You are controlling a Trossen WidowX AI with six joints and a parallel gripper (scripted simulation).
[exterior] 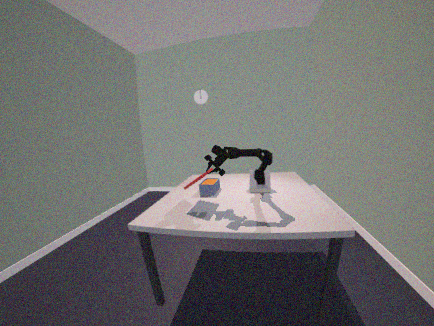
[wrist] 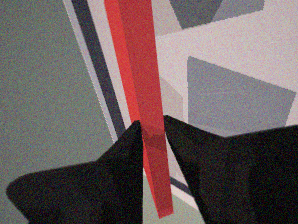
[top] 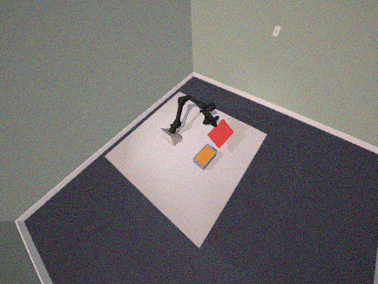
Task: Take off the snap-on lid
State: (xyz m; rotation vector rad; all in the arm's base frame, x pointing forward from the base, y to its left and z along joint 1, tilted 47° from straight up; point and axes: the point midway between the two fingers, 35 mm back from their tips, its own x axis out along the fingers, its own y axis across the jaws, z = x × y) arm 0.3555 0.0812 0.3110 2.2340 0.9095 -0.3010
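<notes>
The red lid lies 70 mm ahead of my gripper tip and 40 mm below it. From my gripper tip the other things lie so: storage box (80 mm ahead, 240 mm to the right, 180 mm below).
</notes>
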